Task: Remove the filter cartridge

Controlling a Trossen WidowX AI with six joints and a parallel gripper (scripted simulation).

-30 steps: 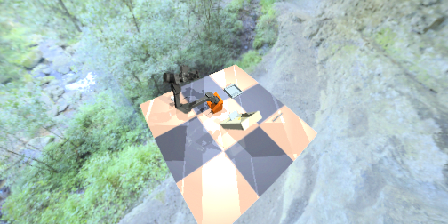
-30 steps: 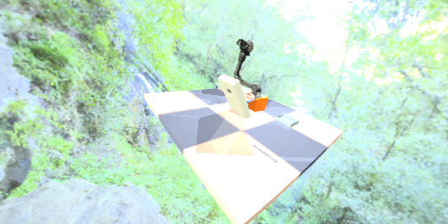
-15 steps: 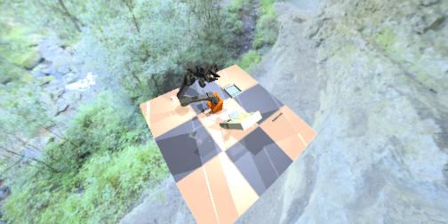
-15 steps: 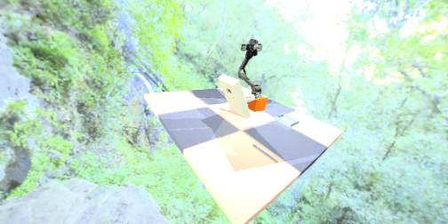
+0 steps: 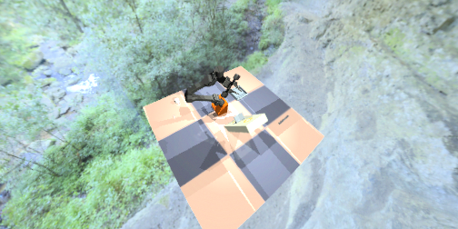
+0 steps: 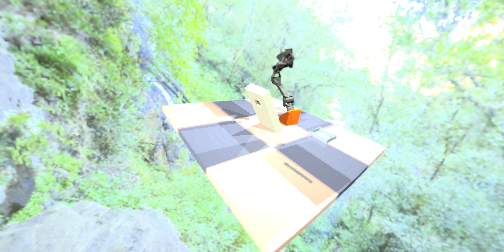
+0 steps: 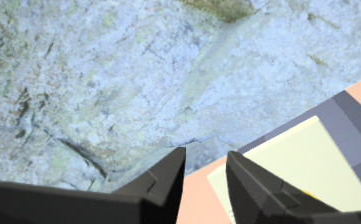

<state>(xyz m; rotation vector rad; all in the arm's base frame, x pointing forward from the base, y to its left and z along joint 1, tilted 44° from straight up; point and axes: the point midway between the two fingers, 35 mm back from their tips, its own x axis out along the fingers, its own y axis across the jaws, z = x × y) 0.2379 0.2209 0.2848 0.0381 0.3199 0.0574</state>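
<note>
My gripper tip is 24 cm above the round filter cartridge, 11 cm short of it and 4 cm to the right of it. Round my gripper tip: tray (46 cm below, 32 cm behind, 31 cm to the left); then cream service panel (31 cm below, 7 cm ahead, 4 cm to the left).
</note>
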